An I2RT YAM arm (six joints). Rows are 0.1 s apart.
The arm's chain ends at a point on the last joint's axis. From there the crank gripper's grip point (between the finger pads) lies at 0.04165 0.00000 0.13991 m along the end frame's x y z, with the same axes.
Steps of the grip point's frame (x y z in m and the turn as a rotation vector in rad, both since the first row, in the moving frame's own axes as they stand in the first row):
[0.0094 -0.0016 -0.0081 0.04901 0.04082 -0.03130]
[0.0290 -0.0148 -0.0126 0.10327 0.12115 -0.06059]
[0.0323 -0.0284 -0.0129 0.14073 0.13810 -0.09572]
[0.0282 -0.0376 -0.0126 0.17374 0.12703 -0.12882]
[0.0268 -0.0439 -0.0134 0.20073 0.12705 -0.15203]
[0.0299 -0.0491 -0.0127 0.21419 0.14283 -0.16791]
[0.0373 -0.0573 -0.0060 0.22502 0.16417 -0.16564]
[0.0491 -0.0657 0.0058 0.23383 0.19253 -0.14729]
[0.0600 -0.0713 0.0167 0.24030 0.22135 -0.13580]
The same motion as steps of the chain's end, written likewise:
[0.0039 0.0066 -0.0061 0.04901 0.04082 -0.03130]
[0.0129 0.0023 -0.0057 0.10327 0.12115 -0.06059]
[0.0147 -0.0044 -0.0042 0.14073 0.13810 -0.09572]
[0.0128 -0.0076 -0.0037 0.17374 0.12703 -0.12882]
[0.0122 -0.0091 -0.0036 0.20073 0.12705 -0.15203]
[0.0137 -0.0117 -0.0015 0.21419 0.14283 -0.16791]
[0.0184 -0.0185 0.0069 0.22502 0.16417 -0.16564]
[0.0263 -0.0265 0.0207 0.23383 0.19253 -0.14729]
[0.0333 -0.0319 0.0338 0.24030 0.22135 -0.13580]

